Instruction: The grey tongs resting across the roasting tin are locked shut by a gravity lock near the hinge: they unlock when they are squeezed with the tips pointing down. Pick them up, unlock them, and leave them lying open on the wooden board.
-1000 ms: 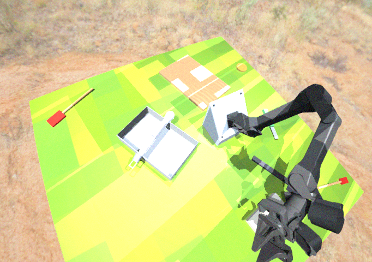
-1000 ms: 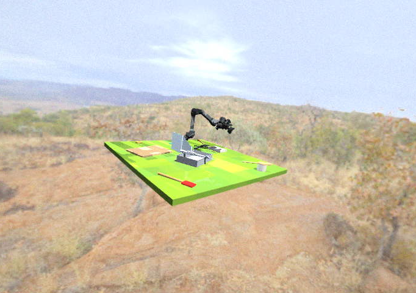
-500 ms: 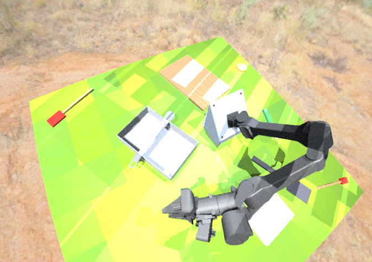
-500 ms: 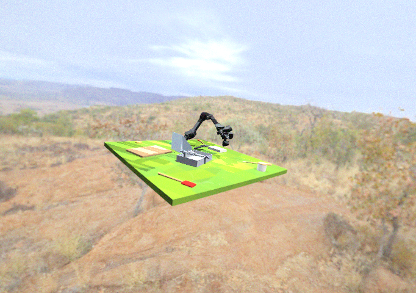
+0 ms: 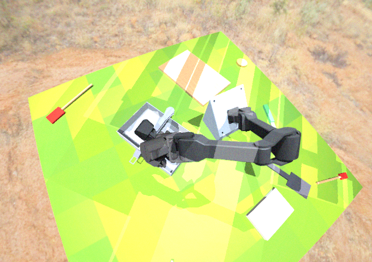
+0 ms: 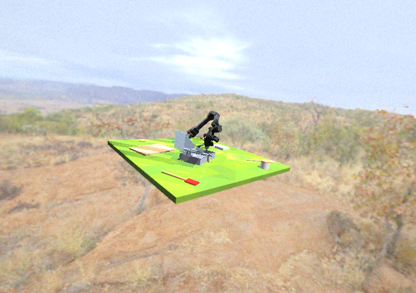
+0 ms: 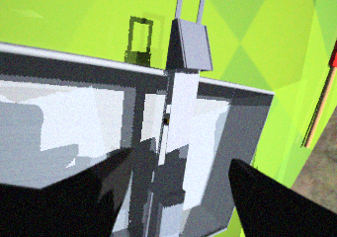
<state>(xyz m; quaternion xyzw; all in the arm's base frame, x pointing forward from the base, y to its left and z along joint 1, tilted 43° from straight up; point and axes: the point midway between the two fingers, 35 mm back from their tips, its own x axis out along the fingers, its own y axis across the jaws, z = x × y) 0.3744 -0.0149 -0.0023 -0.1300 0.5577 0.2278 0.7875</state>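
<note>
The grey roasting tin lies 4 cm behind my gripper tip, 4 cm to the right of it and 8 cm below it. The rest, counted from my gripper tip: white block (33 cm behind, 47 cm to the left, 9 cm below); wooden board (38 cm behind, 32 cm to the right, 10 cm below); red spatula (32 cm ahead, 40 cm to the right, 10 cm below).
</note>
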